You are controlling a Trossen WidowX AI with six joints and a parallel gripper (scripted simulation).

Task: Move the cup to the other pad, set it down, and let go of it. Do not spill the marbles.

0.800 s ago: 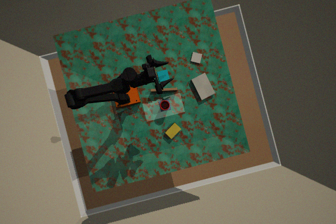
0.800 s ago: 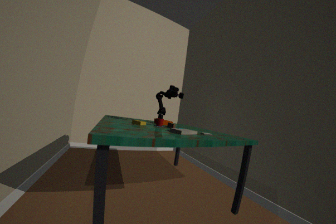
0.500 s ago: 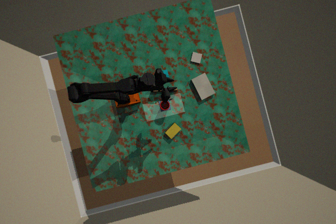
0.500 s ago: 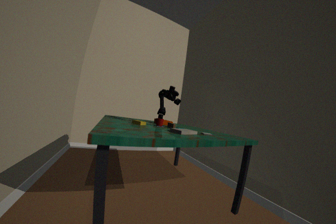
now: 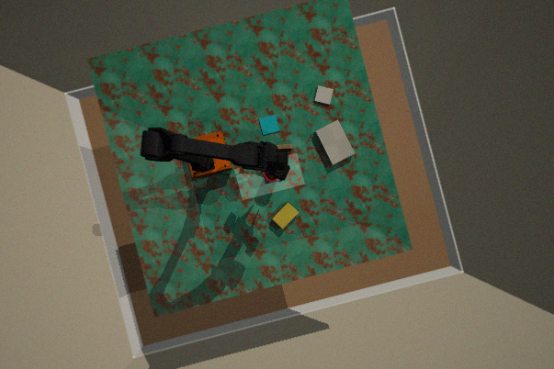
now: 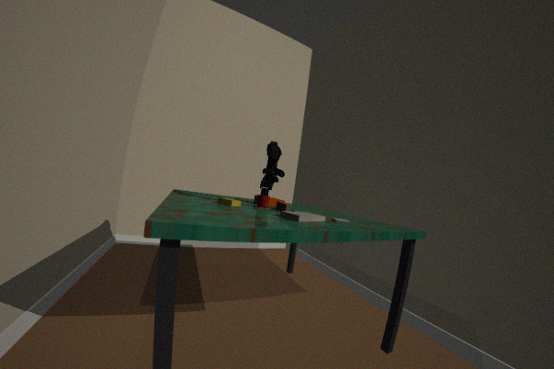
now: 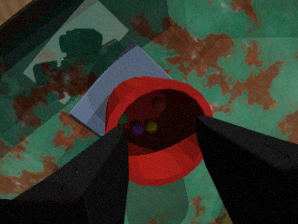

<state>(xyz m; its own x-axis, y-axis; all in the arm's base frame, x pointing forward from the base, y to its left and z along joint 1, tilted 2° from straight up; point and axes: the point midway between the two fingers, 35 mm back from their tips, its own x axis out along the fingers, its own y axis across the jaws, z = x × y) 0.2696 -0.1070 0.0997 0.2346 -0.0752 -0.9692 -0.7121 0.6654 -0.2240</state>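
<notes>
The cup lies 80 mm below my gripper tip and 30 mm to the right of it. From my gripper tip the other things lie so: blue-grey pad 120 mm below, 20 mm to the right, 10 mm behind; cyan pad 210 mm to the left, 120 mm below, 50 mm ahead; thin wooden bar 100 mm below, 90 mm to the left, 20 mm ahead.
</notes>
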